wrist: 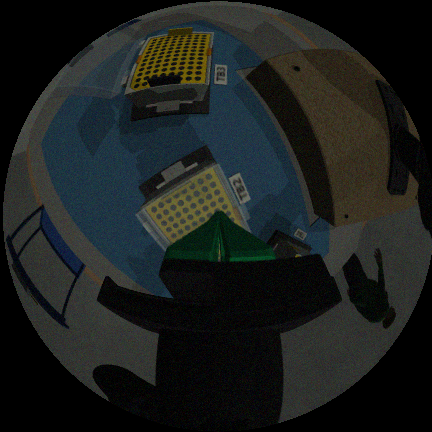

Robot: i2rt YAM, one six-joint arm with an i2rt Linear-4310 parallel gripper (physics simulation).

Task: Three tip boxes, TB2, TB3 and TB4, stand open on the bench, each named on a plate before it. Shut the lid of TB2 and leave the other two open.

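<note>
TB2 lies in the middle of the wrist view, beside its name plate. A clear lid seems to lie over its yellow rack, which looks pale through it; whether it is fully down I cannot tell. My gripper is shut and empty, its green fingertips over the near part of TB2 and hiding some of it. TB3 is at the top left with a bright, uncovered rack; its clear lid stands out to the left. TB4 shows partly at the right behind the gripper, by its small plate; its lid state is unclear.
A large brown block with a dark side stands at the right. The boxes are on a blue mat. A blue-framed object stands off the left edge. A dark green figure is on the floor at the lower right.
</note>
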